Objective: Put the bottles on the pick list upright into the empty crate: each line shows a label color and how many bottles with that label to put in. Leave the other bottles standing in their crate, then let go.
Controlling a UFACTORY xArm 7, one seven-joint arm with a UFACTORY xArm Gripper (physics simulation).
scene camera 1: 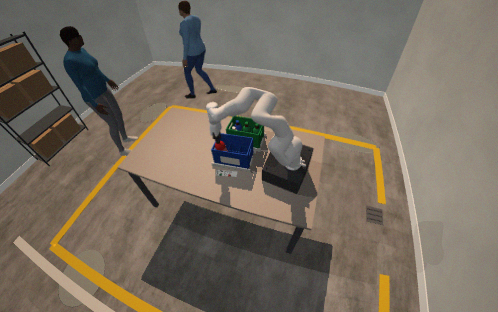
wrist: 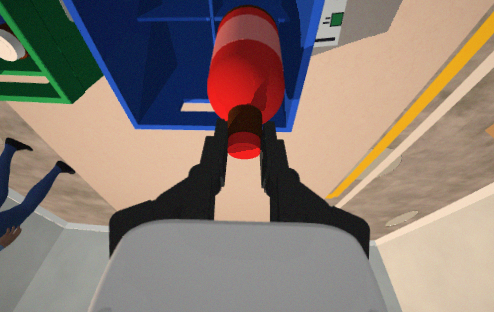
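Pixels of known places: gripper, fingertip midpoint: point(scene camera 1: 218, 139) point(wrist: 244, 134); arm's base at its link origin: point(scene camera 1: 293, 161).
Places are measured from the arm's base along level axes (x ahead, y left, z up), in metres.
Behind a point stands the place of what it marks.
Note:
My gripper point(scene camera 1: 217, 137) {x 0.545, y 0.052, z 0.058 m} point(wrist: 244, 134) {x 0.545, y 0.052, z 0.058 m} is shut on the neck of a red bottle point(scene camera 1: 220, 145) {x 0.523, y 0.068, z 0.025 m} point(wrist: 245, 75) {x 0.515, y 0.047, z 0.025 m}. The bottle is about upright at the front left corner of the blue crate point(scene camera 1: 245, 161) {x 0.329, y 0.069, z -0.067 m} point(wrist: 150, 112) {x 0.604, y -0.060, z -0.023 m}, its lower part inside the rim; whether its base touches the crate floor is hidden. The green crate point(scene camera 1: 257, 138) {x 0.326, y -0.160, z -0.039 m} point(wrist: 75, 75) {x 0.569, y -0.133, z -0.024 m} behind holds a blue bottle point(scene camera 1: 238, 124) {x 0.538, y -0.259, z -0.036 m} and green bottles point(scene camera 1: 246, 126) {x 0.465, y -0.263, z -0.038 m} point(scene camera 1: 256, 128) {x 0.380, y -0.274, z -0.043 m}. A white cap point(wrist: 11, 46) {x 0.540, y -0.171, z -0.011 m} shows there in the wrist view. The pick list point(scene camera 1: 227, 173) {x 0.447, y 0.150, z -0.173 m} point(wrist: 327, 30) {x 0.507, y 0.172, z -0.173 m} lies in front of the blue crate; a green square shows on it.
Both crates stand close together on the table point(scene camera 1: 172, 142) {x 1.080, y 0.031, z -0.174 m} point(wrist: 340, 95) {x 0.608, y 0.256, z -0.174 m}. The arm's black base block point(scene camera 1: 281, 175) {x 0.046, y 0.106, z -0.049 m} stands to their right in the scene view. Two people point(scene camera 1: 92, 75) point(scene camera 1: 192, 40) stand beyond the table, and a shelf rack point(scene camera 1: 51, 81) is at the far left.

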